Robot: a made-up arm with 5 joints. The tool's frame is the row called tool. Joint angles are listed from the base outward. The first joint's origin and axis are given. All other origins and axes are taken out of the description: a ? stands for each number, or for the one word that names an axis. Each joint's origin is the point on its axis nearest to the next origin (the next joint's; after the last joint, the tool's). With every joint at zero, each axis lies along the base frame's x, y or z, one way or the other. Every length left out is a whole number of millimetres.
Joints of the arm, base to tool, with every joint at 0 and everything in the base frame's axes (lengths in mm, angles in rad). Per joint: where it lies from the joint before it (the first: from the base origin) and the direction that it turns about. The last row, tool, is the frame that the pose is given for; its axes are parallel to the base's.
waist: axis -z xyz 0 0 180
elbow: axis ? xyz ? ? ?
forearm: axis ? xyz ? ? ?
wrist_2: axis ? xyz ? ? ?
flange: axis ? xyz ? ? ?
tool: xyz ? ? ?
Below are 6 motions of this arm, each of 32 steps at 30 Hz.
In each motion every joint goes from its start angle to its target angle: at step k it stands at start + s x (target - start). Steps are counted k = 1, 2, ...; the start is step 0. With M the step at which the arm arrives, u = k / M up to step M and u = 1 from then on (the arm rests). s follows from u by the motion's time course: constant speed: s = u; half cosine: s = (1 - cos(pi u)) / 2; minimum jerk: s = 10 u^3 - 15 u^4 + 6 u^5.
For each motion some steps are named. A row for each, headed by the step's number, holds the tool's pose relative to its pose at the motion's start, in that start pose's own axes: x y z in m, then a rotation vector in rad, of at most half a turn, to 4 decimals.
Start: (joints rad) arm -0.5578 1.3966 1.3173 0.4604 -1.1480
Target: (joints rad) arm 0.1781 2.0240 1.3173 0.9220 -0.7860
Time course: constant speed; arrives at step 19
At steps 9, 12, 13, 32:
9: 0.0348 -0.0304 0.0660 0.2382 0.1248 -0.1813
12: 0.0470 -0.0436 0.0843 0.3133 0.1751 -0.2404
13: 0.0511 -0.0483 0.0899 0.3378 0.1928 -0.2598
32: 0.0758 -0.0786 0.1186 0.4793 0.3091 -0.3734

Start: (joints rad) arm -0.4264 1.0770 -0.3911 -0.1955 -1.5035
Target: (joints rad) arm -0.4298 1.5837 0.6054 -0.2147 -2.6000
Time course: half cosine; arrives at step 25
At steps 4, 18, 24, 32:
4: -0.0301 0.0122 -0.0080 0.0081 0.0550 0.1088
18: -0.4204 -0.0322 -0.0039 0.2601 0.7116 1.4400
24: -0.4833 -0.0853 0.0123 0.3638 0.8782 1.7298
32: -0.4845 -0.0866 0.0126 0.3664 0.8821 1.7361

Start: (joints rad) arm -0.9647 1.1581 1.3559 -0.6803 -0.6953
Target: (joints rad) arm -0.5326 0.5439 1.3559 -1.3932 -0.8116
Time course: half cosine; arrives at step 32
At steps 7, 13, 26, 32:
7: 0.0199 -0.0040 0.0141 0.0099 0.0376 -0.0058
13: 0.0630 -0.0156 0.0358 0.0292 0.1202 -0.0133
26: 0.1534 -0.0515 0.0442 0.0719 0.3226 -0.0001
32: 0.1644 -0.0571 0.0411 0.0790 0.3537 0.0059

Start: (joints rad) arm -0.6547 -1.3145 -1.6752 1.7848 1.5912
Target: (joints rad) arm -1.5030 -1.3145 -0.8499 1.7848 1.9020
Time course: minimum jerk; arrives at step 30
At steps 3, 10, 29, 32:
3: -0.0001 0.0004 -0.0003 -0.0073 0.0021 -0.0094
10: -0.0017 0.0070 -0.0112 -0.1803 0.0303 -0.2332
29: 0.0051 -0.0165 -0.0820 -0.8218 -0.2437 -1.1040
32: 0.0051 -0.0165 -0.0821 -0.8220 -0.2440 -1.1043

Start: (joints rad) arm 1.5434 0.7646 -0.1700 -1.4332 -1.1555
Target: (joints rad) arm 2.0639 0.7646 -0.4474 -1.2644 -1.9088
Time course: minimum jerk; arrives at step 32
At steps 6, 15, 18, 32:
6: 0.0048 0.0002 -0.0066 -0.0053 0.0225 0.0198
15: 0.0388 -0.0074 -0.0611 -0.0283 0.1984 0.1725
18: 0.0512 -0.0157 -0.0855 -0.0284 0.2725 0.2363
32: 0.0723 -0.0440 -0.1382 -0.0108 0.4249 0.3684

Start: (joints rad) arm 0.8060 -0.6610 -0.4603 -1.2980 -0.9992
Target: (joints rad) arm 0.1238 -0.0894 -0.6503 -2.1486 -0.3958
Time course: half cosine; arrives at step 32
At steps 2, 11, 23, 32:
2: -0.0016 -0.0017 0.0041 0.0036 -0.0107 -0.0047
11: -0.0399 -0.0610 0.1096 0.1257 -0.2781 -0.1605
23: -0.1050 -0.2810 0.2963 0.5512 -0.6889 -0.6657
32: -0.1240 -0.3779 0.3340 0.7266 -0.7525 -0.8670

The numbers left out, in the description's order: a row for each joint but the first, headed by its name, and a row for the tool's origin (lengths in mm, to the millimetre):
elbow: axis +z, xyz 100 80 0
forearm: axis -x, xyz -160 30 0
wrist_2: axis +y, xyz 0 220 0
flange: axis -z, xyz -260 0 90
tool: xyz 50 170 0

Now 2 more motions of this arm.
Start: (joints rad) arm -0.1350 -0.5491 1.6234 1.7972 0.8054
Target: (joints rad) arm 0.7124 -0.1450 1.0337 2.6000 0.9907
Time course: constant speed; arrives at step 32
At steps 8, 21, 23, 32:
8: 0.0004 -0.0254 0.0461 -0.2598 0.1770 0.0948
21: 0.0152 -0.0436 0.1127 -0.7107 0.4105 0.2526
23: 0.0184 -0.0445 0.1214 -0.7823 0.4395 0.2783
32: 0.0337 -0.0450 0.1552 -1.1083 0.5430 0.4027

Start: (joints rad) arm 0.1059 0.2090 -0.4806 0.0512 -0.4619
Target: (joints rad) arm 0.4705 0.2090 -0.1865 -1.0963 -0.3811
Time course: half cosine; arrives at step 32
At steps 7, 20, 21, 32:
7: 0.0161 0.0082 -0.0570 -0.0961 -0.1185 -0.0457
20: 0.1627 -0.0546 -0.3265 -0.6234 -0.6820 -0.2091
21: 0.1765 -0.0667 -0.3434 -0.6661 -0.7224 -0.2157
32: 0.2592 -0.1568 -0.4270 -0.9253 -0.9531 -0.2336

